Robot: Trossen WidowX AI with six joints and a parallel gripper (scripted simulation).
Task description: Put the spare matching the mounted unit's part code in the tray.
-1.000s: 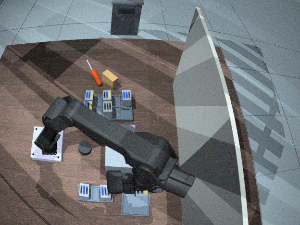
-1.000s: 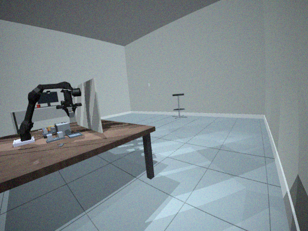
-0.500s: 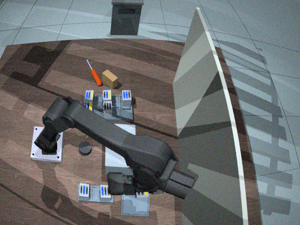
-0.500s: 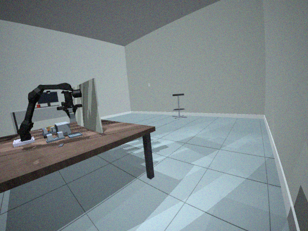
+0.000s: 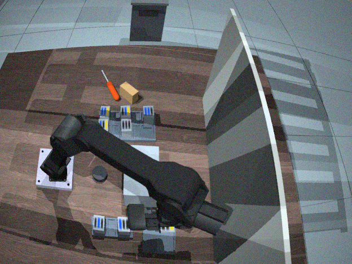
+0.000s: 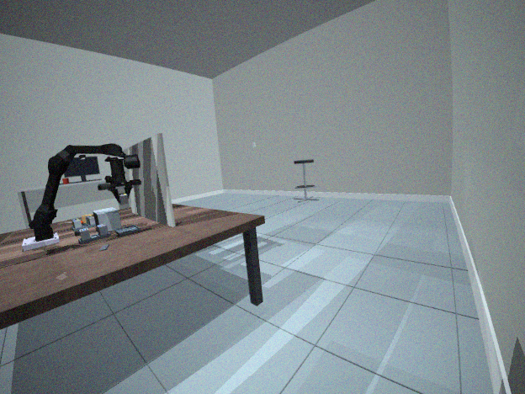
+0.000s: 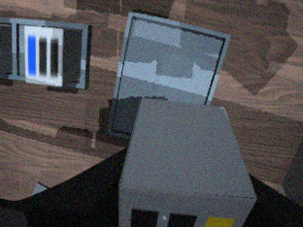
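My gripper tip is now 14 cm above the grey tray. Round my gripper tip: black puck (16 cm behind, 22 cm to the left, 14 cm below); reflective panel (19 cm ahead, 15 cm to the left, 8 cm above); tall grey block (3 cm behind, 19 cm to the left, 10 cm below).
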